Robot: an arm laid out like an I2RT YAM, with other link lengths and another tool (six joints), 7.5 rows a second.
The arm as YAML. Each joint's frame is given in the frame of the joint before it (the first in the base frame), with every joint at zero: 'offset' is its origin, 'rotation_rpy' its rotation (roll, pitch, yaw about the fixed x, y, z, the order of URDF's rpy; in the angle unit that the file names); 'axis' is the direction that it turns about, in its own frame. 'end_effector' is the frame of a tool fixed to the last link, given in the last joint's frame.
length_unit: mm
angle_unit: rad
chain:
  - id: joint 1
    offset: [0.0, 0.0, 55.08]
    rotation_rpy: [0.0, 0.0, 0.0]
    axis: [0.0, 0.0, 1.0]
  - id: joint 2
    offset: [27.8, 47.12, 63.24]
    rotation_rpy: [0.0, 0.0, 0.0]
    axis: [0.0, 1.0, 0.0]
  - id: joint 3
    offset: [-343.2, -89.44, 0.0]
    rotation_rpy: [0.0, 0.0, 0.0]
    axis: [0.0, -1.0, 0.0]
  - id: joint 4
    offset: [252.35, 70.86, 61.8]
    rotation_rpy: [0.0, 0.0, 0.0]
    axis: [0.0, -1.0, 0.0]
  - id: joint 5
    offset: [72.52, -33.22, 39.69]
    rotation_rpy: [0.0, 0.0, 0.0]
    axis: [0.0, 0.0, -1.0]
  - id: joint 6
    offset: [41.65, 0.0, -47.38]
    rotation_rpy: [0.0, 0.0, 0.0]
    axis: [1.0, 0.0, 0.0]
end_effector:
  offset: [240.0, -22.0, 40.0]
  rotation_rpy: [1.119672, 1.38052, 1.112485]
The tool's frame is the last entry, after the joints.
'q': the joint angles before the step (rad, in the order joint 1, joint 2, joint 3, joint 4, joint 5, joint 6). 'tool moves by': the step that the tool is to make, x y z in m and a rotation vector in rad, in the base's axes. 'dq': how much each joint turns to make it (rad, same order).
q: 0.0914 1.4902 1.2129 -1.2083 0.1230 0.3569
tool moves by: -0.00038 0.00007 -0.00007 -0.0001 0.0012 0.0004
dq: 0.0003 0.0000 0.0000 -0.0012 0.0000 -0.0001
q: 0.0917 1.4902 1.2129 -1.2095 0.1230 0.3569
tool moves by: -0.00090 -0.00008 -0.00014 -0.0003 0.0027 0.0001
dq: 0.0000 0.0001 0.0000 -0.0027 0.0000 -0.0001
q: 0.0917 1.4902 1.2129 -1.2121 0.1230 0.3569
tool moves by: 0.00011 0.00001 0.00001 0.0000 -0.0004 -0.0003
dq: 0.0001 0.0000 -0.0001 0.0004 0.0001 0.0004
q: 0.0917 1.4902 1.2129 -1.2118 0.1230 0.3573
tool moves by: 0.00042 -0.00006 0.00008 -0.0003 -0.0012 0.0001
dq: 0.0000 0.0000 0.0000 0.0012 0.0004 -0.0001
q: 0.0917 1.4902 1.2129 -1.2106 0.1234 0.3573
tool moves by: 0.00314 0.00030 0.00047 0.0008 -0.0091 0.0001
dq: 0.0001 0.0000 0.0000 0.0092 0.0000 0.0000
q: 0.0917 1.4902 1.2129 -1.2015 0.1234 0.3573
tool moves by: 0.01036 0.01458 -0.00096 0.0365 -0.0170 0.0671
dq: 0.0004 0.0000 0.0000 0.0268 -0.0416 -0.0630
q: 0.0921 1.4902 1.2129 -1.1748 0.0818 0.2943
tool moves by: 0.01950 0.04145 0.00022 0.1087 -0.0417 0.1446
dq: 0.0008 0.0000 0.0000 0.0543 -0.1243 -0.1271
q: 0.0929 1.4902 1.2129 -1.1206 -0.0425 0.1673
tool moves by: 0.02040 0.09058 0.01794 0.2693 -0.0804 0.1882
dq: 0.0031 0.0000 0.0000 0.0821 -0.2941 -0.1274
